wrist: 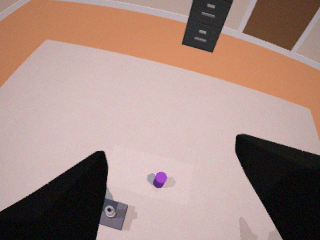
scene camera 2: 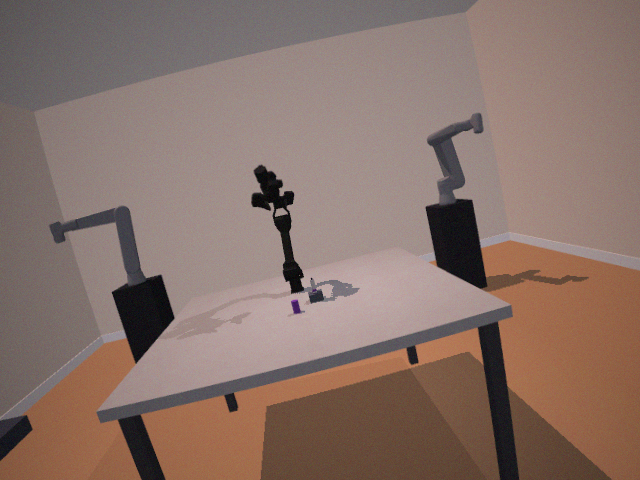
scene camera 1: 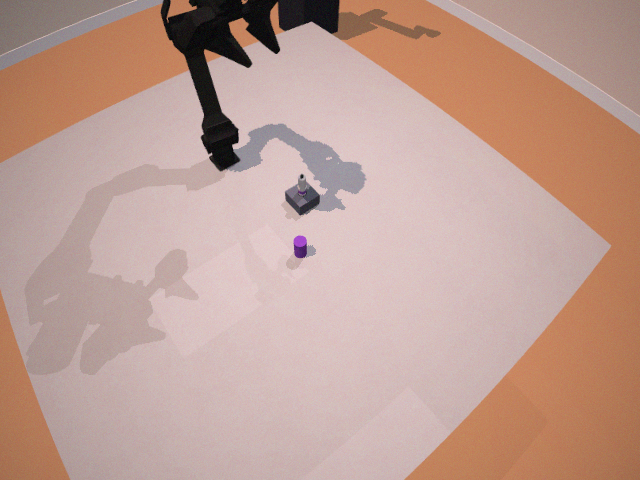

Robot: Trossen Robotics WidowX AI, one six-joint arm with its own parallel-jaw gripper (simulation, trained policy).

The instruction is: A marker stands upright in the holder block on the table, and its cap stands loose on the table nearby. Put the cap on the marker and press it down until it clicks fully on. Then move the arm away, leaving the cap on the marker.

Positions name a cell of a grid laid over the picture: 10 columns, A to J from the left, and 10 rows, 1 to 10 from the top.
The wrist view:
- my gripper: F7
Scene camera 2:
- my gripper: E5
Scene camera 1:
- my gripper: E2
